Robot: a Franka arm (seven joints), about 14 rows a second.
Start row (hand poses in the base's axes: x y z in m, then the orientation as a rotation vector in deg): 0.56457, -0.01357, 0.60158, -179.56, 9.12, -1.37
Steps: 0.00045, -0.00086, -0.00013, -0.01, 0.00, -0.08; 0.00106, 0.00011, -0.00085, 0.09, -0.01, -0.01; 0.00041, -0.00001, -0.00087, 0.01, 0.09, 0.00; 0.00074, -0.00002, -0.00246, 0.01, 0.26, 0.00; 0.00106, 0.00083, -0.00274, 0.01, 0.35, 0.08; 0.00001, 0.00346, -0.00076, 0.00, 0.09, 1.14; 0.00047, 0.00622, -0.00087, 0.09, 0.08, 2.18; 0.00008, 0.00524, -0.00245, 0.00, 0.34, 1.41; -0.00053, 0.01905, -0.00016, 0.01, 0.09, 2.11; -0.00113, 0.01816, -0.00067, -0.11, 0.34, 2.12; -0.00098, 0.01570, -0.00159, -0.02, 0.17, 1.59
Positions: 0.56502, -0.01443, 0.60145, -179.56, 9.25, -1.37; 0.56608, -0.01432, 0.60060, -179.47, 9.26, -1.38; 0.56649, -0.01433, 0.59973, -179.47, 9.26, -1.24; 0.56723, -0.01435, 0.59727, -179.48, 9.26, -0.83; 0.56829, -0.01352, 0.59453, -179.50, 9.14, -0.28; 0.56830, -0.01006, 0.59377, -179.59, 7.35, -0.13; 0.56877, -0.00384, 0.59290, -179.61, 3.93, 0.01; 0.56885, 0.00140, 0.59045, -179.65, 1.72, 0.55; 0.56832, 0.02045, 0.59029, -179.65, -1.59, 0.70; 0.56719, 0.03861, 0.58962, -179.70, -4.91, 1.25; 0.56621, 0.05431, 0.58803, -179.64, -7.40, 1.52
